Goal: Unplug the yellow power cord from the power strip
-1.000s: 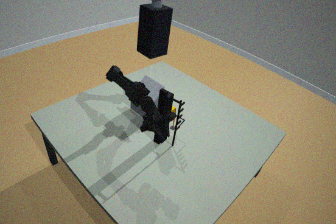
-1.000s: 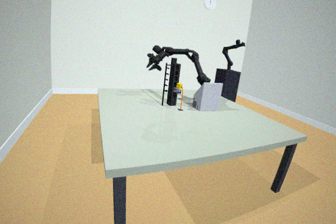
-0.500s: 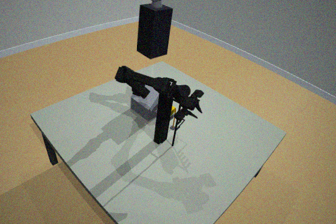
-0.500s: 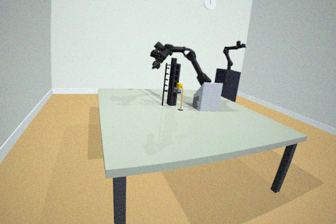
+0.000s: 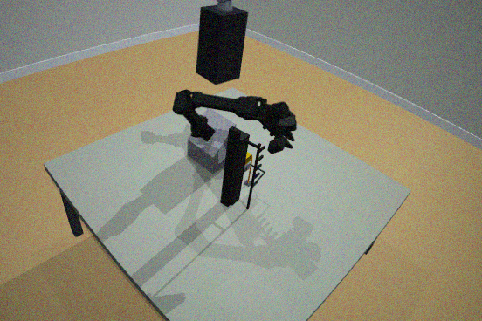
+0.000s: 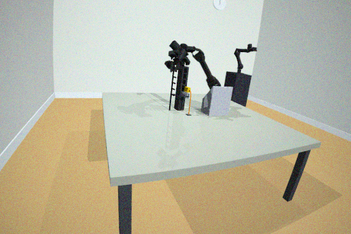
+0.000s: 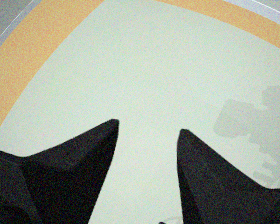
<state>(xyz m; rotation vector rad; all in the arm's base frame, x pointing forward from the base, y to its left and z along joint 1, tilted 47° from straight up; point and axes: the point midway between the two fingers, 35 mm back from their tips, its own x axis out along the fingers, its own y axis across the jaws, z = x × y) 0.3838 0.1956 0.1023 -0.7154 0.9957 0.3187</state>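
My gripper tip is 150 mm past the yellow plug, 100 mm to the left of it and 120 mm above it. Also, from my gripper tip: thin black rack: 50 mm behind, 140 mm to the right, 140 mm below.
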